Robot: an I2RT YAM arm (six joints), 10 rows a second.
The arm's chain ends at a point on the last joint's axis. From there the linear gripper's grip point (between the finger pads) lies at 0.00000 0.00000 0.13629 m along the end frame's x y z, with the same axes.
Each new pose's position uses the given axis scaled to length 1; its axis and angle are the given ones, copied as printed.
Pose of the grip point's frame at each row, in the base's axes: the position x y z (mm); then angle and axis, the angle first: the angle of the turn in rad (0 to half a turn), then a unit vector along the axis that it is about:
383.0 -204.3 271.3 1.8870 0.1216 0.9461 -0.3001
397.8 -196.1 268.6 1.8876 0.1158 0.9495 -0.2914
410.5 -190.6 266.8 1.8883 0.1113 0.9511 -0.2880
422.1 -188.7 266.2 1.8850 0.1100 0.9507 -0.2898
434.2 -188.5 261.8 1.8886 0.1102 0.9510 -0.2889
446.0 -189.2 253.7 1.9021 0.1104 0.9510 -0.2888
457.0 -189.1 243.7 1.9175 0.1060 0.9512 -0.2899
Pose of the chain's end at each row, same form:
267.0 -137.8 297.6 1.8870 0.1216 0.9461 -0.3001
280.9 -131.6 295.9 1.8876 0.1158 0.9495 -0.2914
293.1 -127.2 294.5 1.8883 0.1113 0.9511 -0.2880
304.6 -125.3 293.3 1.8850 0.1100 0.9507 -0.2898
316.8 -125.1 289.5 1.8886 0.1102 0.9510 -0.2889
329.2 -125.4 283.0 1.9021 0.1104 0.9510 -0.2888
340.7 -125.2 274.7 1.9175 0.1060 0.9512 -0.2899

